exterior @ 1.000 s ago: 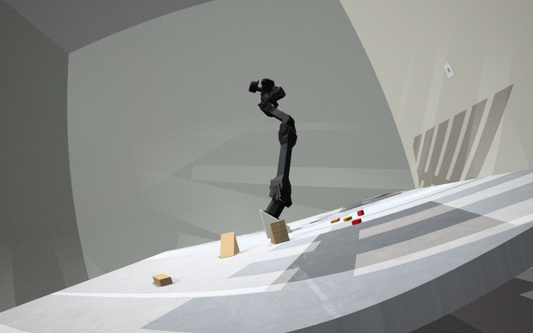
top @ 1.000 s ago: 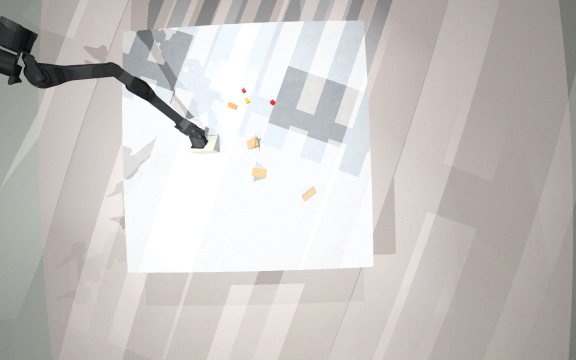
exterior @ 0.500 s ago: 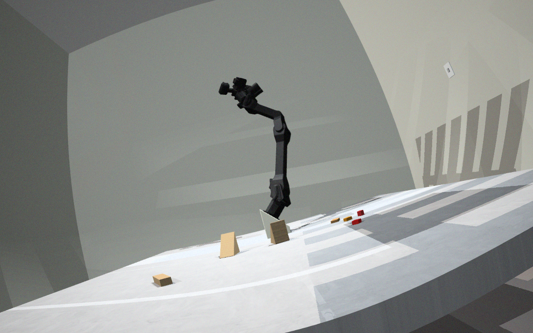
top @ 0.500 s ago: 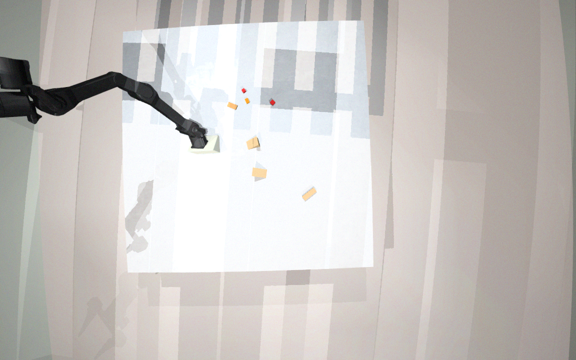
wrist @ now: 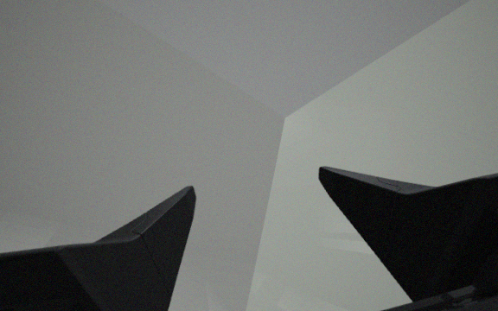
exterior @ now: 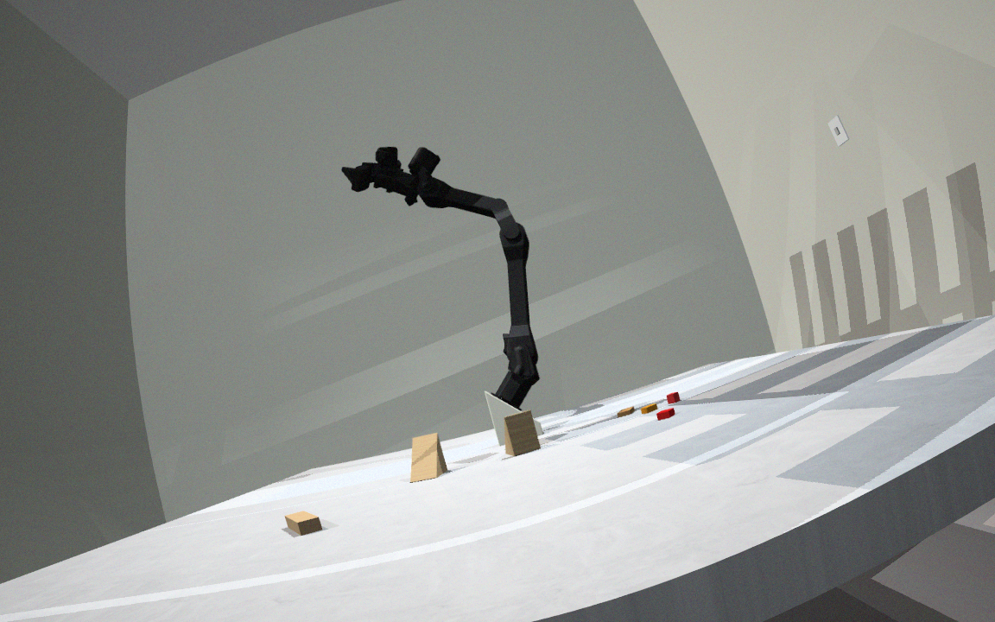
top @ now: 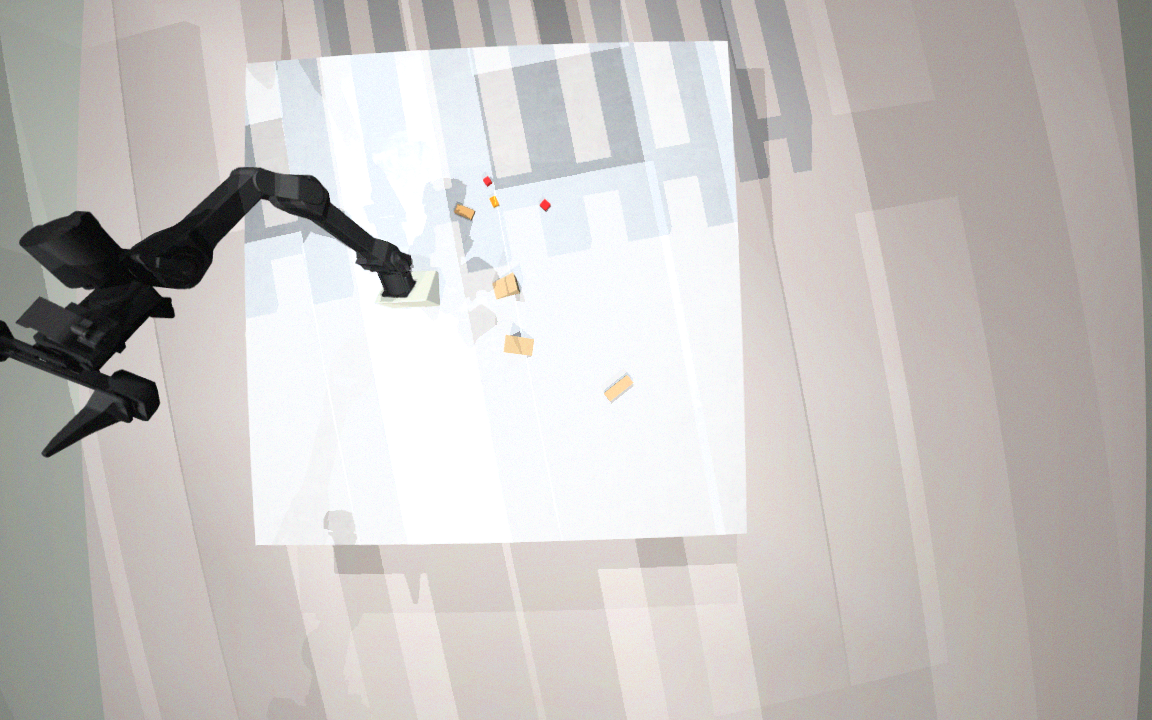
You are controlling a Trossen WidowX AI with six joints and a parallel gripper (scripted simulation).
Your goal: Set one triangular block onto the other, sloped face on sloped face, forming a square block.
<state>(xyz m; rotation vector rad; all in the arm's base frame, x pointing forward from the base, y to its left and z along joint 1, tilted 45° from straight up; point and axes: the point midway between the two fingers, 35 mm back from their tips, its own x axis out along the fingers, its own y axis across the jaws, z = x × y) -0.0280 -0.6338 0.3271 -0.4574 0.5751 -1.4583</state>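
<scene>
Now: gripper tip 39 cm short of the tan wooden triangular block, 14 cm to the right of it and 75 cm above it. The rest, counted from my gripper tip: orange piece (31 cm ahead, 50 cm to the left, 76 cm below); then low tan block (66 cm ahead, 5 cm to the left, 76 cm below).
</scene>
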